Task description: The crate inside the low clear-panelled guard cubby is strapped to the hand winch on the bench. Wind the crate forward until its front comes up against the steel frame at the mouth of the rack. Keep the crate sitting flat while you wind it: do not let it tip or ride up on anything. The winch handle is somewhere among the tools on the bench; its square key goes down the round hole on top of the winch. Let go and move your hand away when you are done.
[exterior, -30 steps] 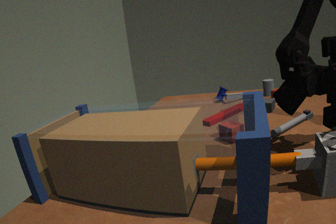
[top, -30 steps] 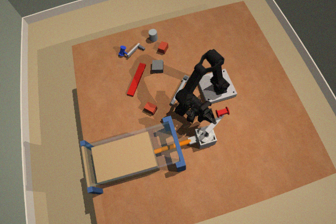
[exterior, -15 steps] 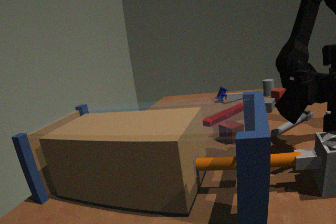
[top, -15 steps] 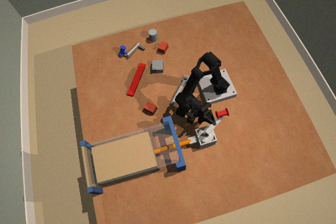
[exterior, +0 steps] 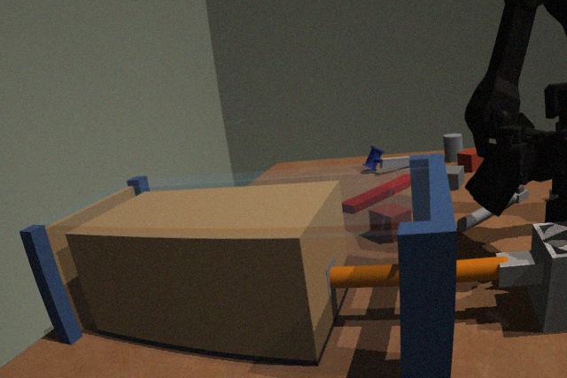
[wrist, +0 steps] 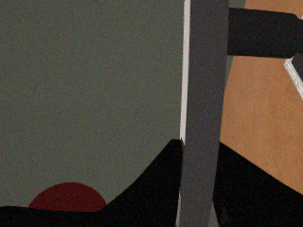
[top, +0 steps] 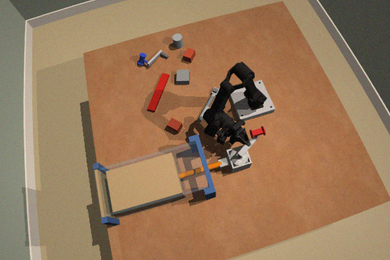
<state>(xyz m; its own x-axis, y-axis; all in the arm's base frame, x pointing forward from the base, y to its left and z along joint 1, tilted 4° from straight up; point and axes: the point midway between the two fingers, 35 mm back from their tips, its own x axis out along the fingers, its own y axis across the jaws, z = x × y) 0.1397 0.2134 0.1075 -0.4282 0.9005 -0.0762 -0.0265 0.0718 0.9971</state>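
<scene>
My gripper tip is now 4 cm past the red knob, 3 cm to the left of it and 4 cm below it. The rest, counted from my gripper tip: winch handle 1 cm behind, 1 cm to the right, 1 cm above; then grey winch 3 cm ahead, 1 cm to the left, 12 cm below; then blue frame 21 cm ahead, 2 cm to the left, 4 cm below.
</scene>
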